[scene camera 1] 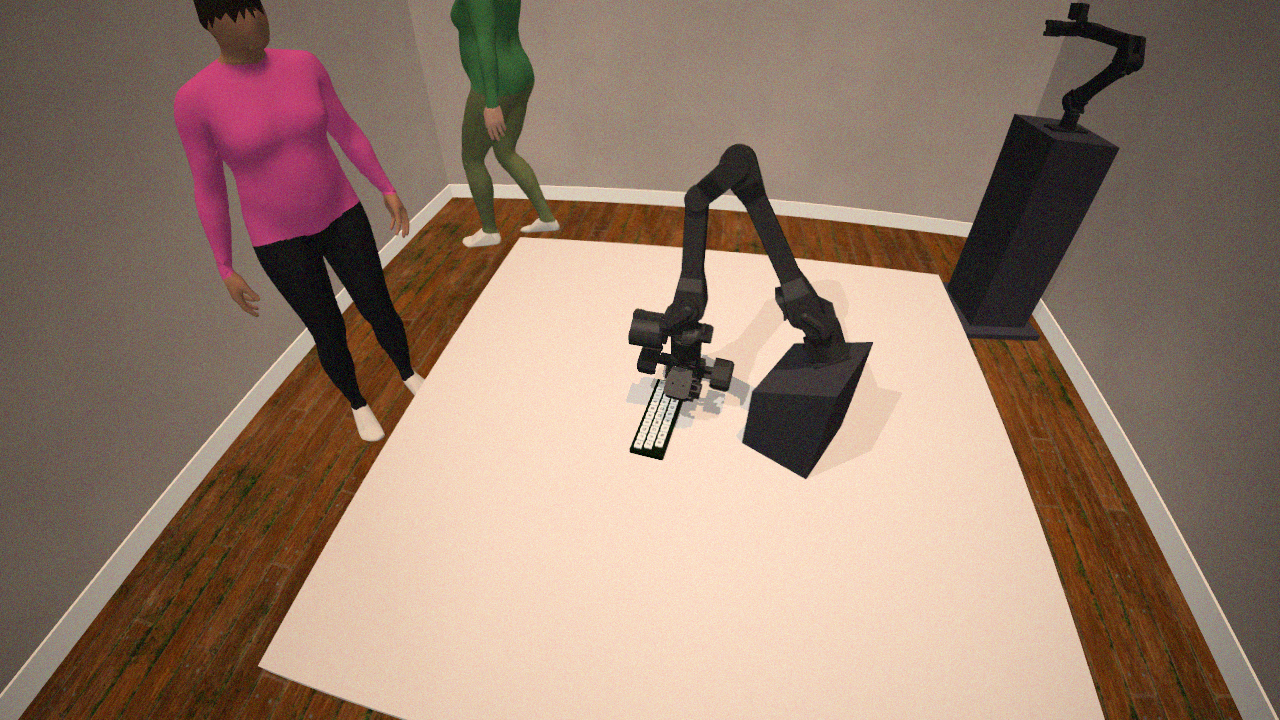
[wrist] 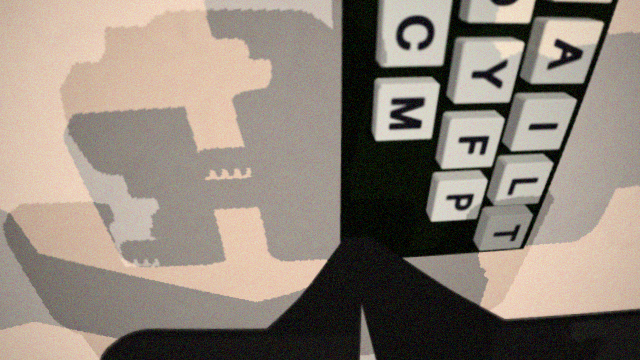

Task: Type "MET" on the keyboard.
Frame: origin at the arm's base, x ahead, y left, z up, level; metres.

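Where they show: gripper, fingertip midpoint: [wrist: 356, 250]; arm's base, origin of the base link: [scene camera 1: 830, 356].
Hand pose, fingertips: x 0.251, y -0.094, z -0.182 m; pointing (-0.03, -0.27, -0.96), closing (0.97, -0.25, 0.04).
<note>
Each offset is from my fingertips to the top centre of the thing. Level surfaces: height alone.
A black keyboard {0.051 m ahead, 0.078 m left, 0.001 m up} [scene camera 1: 639, 452] [wrist: 380, 200] with white keys lies flat on the white surface. In the wrist view, the M key {0.022 m ahead, 0.042 m left, 0.001 m up} [wrist: 406, 110] is in the left row, below the C key. The T key {0.048 m ahead, 0.008 m right, 0.001 m up} [wrist: 504, 229] is in shadow at the keyboard's lower right corner. No E key shows in the wrist view. My gripper [wrist: 356, 250] is shut and empty. In the wrist view its tips overlap the keyboard's lower left corner, below M and left of T. Their height above it is unclear. In the scene view the gripper's body covers the keyboard's far end.
My arm's dark pedestal [scene camera 1: 787, 402] stands right of the keyboard on the white surface {0.015 m down} [scene camera 1: 626, 573]. A second arm [scene camera 1: 1105, 80] stands on a tall dark pedestal [scene camera 1: 1029, 223] at the back right. A figure in pink [scene camera 1: 277, 152] is at the left, and a figure in green [scene camera 1: 496, 53] is behind.
</note>
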